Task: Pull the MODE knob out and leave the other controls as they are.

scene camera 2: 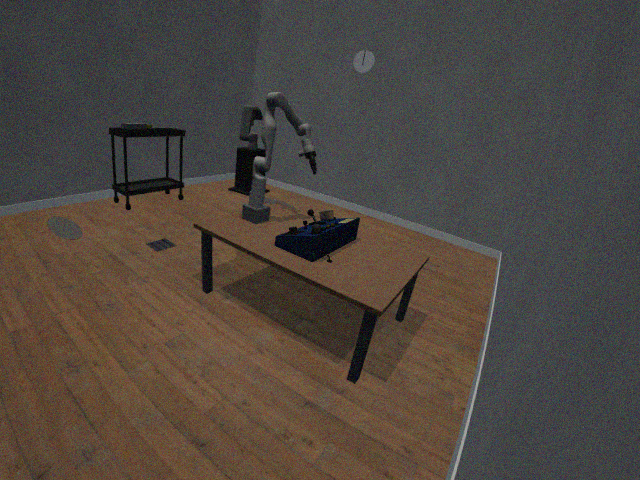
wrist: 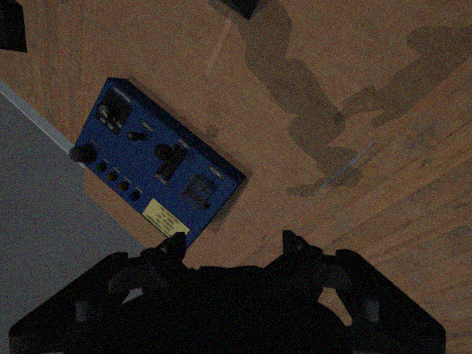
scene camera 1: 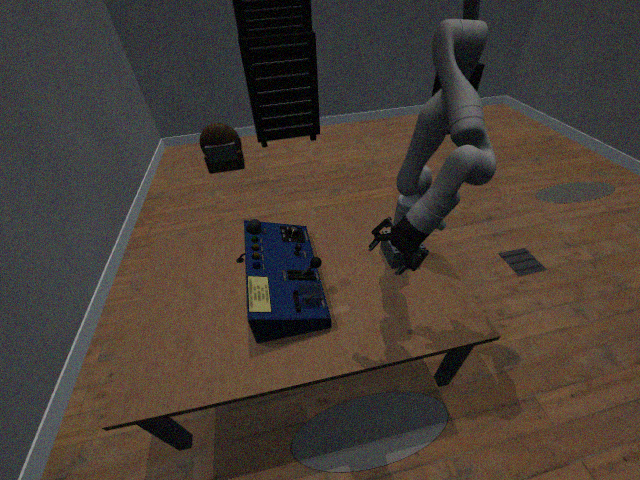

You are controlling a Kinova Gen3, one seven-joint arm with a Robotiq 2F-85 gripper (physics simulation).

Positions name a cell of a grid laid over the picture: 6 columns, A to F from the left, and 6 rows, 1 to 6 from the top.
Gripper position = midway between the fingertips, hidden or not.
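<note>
Gripper (scene camera 1: D4) open, holding nothing. Wrist view also shows the gripper (wrist: C5). Blue control panel (scene camera 1: C4) visible. Also visible, the panel (scene camera 2: C4). Wrist view too, the panel (wrist: B3).
</note>
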